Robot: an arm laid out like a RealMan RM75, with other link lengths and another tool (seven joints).
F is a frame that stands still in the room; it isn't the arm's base.
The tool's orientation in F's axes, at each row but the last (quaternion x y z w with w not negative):
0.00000, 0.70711, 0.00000, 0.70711
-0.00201, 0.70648, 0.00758, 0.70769
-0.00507, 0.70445, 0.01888, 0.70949
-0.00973, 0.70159, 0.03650, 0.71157
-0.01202, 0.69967, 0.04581, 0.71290
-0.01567, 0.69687, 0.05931, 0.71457
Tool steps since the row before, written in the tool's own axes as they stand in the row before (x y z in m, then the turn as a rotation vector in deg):
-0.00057, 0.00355, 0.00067, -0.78, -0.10, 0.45
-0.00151, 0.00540, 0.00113, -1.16, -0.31, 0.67
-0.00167, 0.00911, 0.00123, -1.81, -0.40, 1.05
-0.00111, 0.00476, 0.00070, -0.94, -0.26, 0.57
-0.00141, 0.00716, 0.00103, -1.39, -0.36, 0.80
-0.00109, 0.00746, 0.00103, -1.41, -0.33, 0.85
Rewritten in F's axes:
0.00067, 0.00355, 0.00057, 0.45, -0.10, 0.78
0.00105, 0.00540, 0.00155, 0.67, -0.31, 1.16
0.00091, 0.00911, 0.00186, 1.05, -0.40, 1.81
0.00037, 0.00475, 0.00130, 0.57, -0.26, 0.94
0.00041, 0.00714, 0.00177, 0.80, -0.36, 1.39
0.00020, 0.00744, 0.00157, 0.85, -0.33, 1.41

